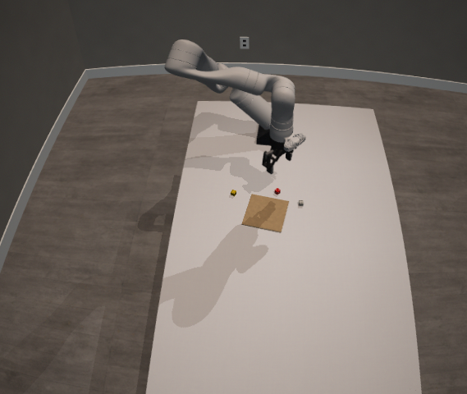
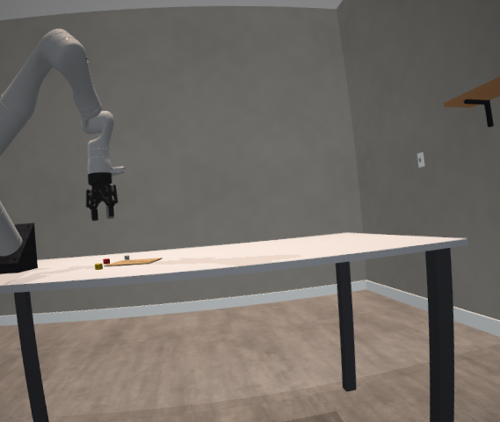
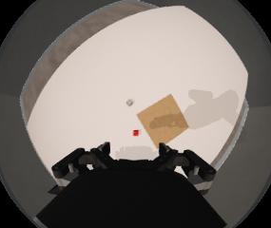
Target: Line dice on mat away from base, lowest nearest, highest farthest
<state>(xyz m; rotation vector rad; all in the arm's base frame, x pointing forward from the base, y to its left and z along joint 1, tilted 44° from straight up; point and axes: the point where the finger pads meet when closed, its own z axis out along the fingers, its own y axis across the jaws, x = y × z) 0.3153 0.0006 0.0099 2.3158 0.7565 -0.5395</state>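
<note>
Now: hand 14 cm above the red die. Round my hand: yellow die: 16 cm to the right, 14 cm below; then square mat: 14 cm below, 9 cm ahead, 5 cm to the right; then white die: 14 cm below, 8 cm to the left, 6 cm ahead.
</note>
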